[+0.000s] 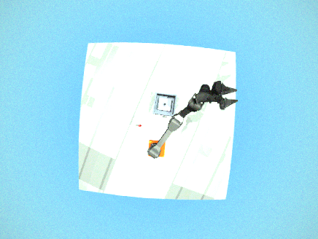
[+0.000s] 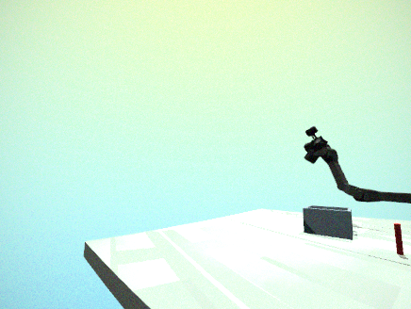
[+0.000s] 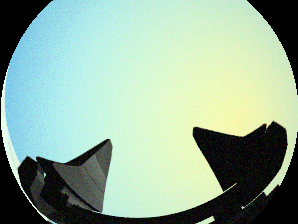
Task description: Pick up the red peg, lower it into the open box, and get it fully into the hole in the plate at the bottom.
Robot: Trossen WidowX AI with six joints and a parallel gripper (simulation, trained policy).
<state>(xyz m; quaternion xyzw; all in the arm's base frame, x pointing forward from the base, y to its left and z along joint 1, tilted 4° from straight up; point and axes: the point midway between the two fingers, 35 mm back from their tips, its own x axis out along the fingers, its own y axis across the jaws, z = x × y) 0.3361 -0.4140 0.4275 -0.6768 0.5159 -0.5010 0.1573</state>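
My gripper tip is now 12 cm past the red peg, 55 cm to the right of it and 47 cm above it. Round my gripper tip: grey box (2 cm ahead, 35 cm to the left, 48 cm below); grey plate (2 cm ahead, 35 cm to the left, 46 cm below).
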